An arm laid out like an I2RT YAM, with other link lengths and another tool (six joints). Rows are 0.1 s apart.
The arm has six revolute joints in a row. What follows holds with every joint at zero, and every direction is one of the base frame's.
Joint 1 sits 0.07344 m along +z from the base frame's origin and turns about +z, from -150 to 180 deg.
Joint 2 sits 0.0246 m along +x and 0.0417 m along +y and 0.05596 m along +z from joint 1 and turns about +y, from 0 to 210 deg.
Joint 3 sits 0.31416 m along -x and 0.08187 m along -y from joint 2 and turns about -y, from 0 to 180 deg.
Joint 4 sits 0.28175 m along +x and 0.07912 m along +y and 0.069 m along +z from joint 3 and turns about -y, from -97 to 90 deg.
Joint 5 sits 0.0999 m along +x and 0.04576 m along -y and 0.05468 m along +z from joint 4 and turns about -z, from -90 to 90 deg.
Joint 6 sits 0.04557 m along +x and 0.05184 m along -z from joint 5 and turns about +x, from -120 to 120 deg.
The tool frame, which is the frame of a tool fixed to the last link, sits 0.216 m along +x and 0.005 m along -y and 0.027 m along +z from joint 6; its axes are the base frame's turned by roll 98.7, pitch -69.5 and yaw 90 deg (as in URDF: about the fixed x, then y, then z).
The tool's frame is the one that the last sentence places.
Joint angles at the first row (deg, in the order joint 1, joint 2, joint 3, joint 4, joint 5, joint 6):
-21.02 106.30 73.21 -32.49 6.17 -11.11
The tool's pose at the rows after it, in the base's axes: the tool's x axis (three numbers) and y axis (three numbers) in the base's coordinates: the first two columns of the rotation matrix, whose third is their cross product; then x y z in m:
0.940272, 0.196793, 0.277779, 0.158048, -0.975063, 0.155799, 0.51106, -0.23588, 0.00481
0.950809, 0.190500, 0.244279, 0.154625, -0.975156, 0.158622, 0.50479, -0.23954, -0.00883
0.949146, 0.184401, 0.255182, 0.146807, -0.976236, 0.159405, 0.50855, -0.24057, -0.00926
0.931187, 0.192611, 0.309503, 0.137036, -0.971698, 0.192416, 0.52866, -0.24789, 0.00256
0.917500, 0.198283, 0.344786, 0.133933, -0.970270, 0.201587, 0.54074, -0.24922, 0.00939
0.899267, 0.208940, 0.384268, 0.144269, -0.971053, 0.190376, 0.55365, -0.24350, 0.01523
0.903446, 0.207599, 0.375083, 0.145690, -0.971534, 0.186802, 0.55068, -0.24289, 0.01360
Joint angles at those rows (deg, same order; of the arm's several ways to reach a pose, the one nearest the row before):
-20.99 108.05 73.21 -32.05 6.72 -11.11
-20.99 109.54 73.21 -32.21 7.97 -11.07
-20.99 109.82 73.21 -31.40 7.84 -10.63
-20.95 109.82 73.23 -27.55 7.86 -10.68
-20.93 109.82 73.23 -25.39 7.22 -10.63
-20.84 109.82 73.34 -23.73 5.23 -10.66
-20.84 109.82 73.45 -24.45 5.34 -10.68

